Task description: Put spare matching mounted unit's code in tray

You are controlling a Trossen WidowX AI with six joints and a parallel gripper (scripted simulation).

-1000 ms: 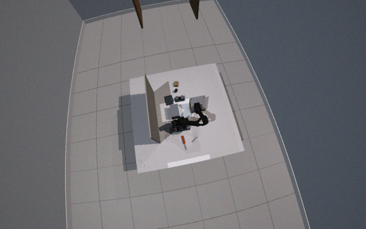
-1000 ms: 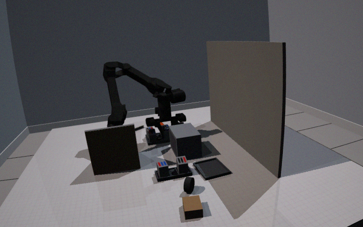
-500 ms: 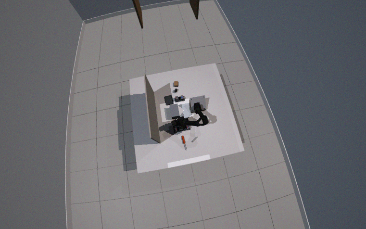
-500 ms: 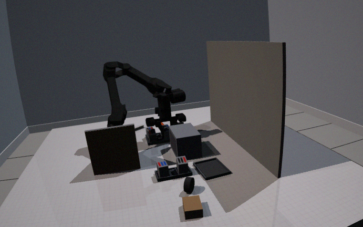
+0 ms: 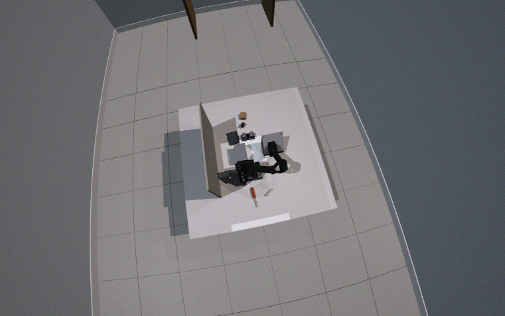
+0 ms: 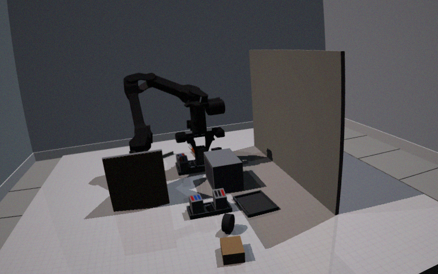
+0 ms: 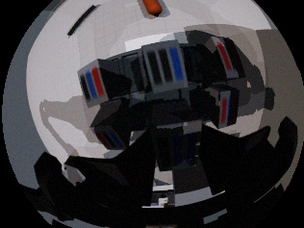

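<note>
Right now my gripper tip is 35 cm to the left of the black tray, 9 cm short of it and 5 cm above it. Also, from my gripper tip: dark grey box (15 cm to the right, 4 cm ahead, 1 cm below); then rack (34 cm to the right, 5 cm below, 5 cm behind); then tall tan panel (29 cm ahead, 17 cm above, 16 cm to the right).
</note>
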